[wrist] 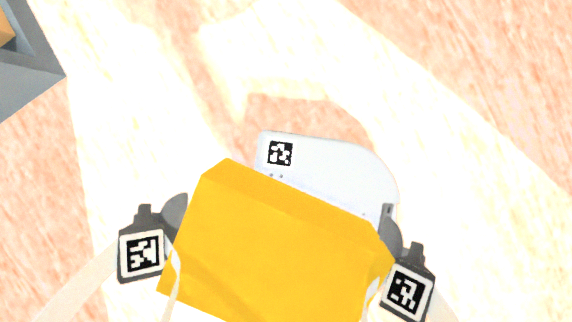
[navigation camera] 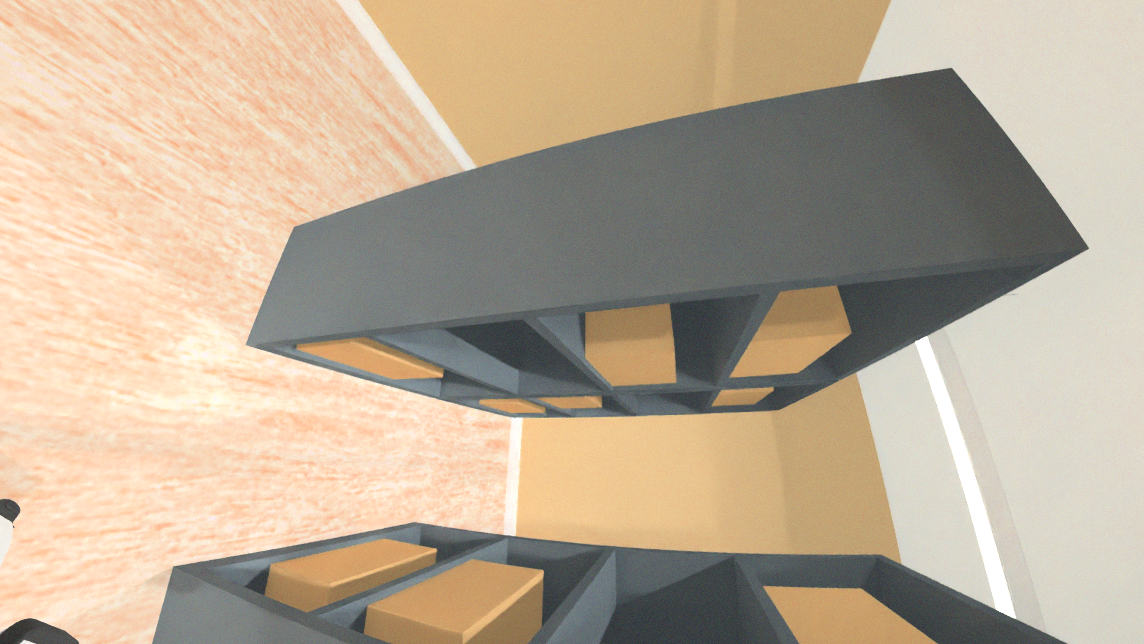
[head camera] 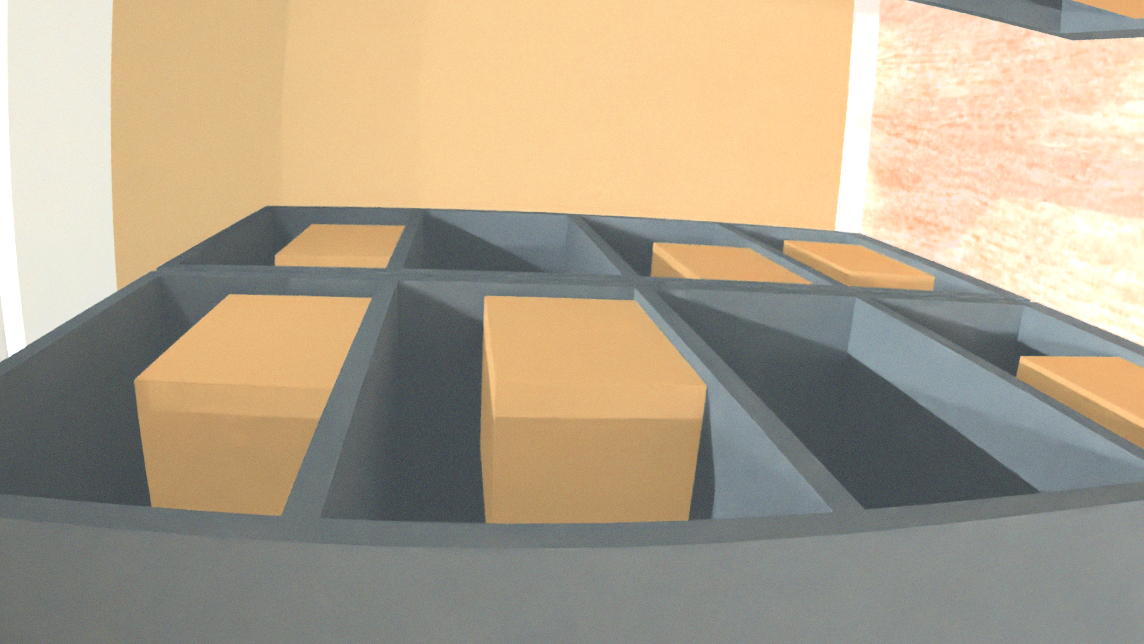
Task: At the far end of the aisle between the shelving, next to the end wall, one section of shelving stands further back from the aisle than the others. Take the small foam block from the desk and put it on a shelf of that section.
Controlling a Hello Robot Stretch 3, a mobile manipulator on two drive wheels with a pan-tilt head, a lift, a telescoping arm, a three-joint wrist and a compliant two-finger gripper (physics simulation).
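Places are measured from the robot's base along level axes (x ahead, y up, z right), in millimetres.
Where they show: gripper, between the fingertips: (wrist: 280, 228).
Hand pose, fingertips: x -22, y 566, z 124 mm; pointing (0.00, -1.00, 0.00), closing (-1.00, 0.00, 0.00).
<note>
Things, the pixels of their top centre, and the offset from my fingertips. "*": a spot on its surface instead. Level surfaces: height alone.
- yellow foam block, centre of its top: (wrist: 271, 277) dx +1, dy +55, dz -3 mm
- second grey section, a spot on its surface: (navigation camera: 616, 608) * dx +485, dy +427, dz +1306 mm
- grey shelving corner, a spot on its surface: (wrist: 25, 90) * dx +681, dy -508, dz +67 mm
- floor, height of its surface: dy -565 mm
The yellow foam block (wrist: 270, 250) fills the lower middle of the wrist view. My gripper (wrist: 280, 228) is shut on it, with one fingertip pad against each side. A grey shelving section (head camera: 480, 592) (navigation camera: 560, 232) with two rows of compartments shows large in the head view and in the middle of the navigation view. A second grey section (navigation camera: 616, 608) shows along the bottom of the navigation view. A grey shelving corner (wrist: 25, 90) is at the top left of the wrist view, apart from the block. Which section stands further back cannot be told here. The desk does not show.
Brown boxes (head camera: 592, 472) (navigation camera: 632, 344) stand in several compartments; others have none. A tan wall (head camera: 560, 104) (navigation camera: 640, 480) and a pale wall (head camera: 56, 160) (navigation camera: 1064, 120) show around the shelving. The floor (head camera: 1000, 120) (navigation camera: 160, 280) (wrist: 490, 60) is streaked pink and white.
</note>
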